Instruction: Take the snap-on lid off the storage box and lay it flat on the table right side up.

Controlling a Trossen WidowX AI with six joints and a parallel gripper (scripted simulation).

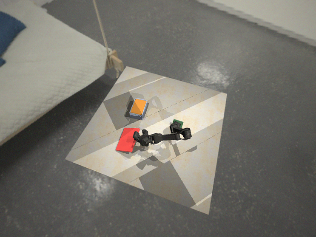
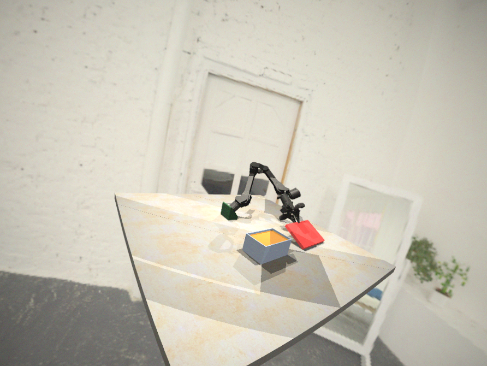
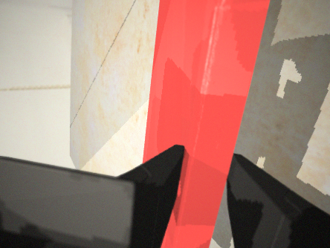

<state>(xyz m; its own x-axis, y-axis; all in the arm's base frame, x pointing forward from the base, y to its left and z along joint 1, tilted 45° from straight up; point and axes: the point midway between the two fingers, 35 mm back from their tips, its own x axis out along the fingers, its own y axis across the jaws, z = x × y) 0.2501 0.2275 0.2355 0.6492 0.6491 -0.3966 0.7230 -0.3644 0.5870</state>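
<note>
My gripper tip is 7 cm short of the red lid, 2 cm to the right of it and 3 cm above it.
</note>
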